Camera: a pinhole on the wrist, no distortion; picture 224 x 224 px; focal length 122.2 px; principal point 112.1 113.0 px. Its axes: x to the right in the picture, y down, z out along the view. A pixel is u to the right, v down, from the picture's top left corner.
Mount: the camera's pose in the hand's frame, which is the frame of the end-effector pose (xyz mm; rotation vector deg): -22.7 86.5 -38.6 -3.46 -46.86 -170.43
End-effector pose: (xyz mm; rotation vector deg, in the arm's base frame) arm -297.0 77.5 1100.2 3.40 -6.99 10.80
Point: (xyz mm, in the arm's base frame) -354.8 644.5 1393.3
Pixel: 85 49
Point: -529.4 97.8 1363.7
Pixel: 195 187
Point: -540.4 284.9 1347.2
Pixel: 167 110
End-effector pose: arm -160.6 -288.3 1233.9 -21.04 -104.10 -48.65
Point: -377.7 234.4 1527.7
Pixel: 50 124
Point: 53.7 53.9 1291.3
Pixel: 137 16
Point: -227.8 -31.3 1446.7
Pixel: 19 119
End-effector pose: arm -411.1 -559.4 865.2 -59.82 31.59 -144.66
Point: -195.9 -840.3 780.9
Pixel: 130 71
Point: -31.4 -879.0 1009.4
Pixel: 116 134
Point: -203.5 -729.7 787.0
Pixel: 161 96
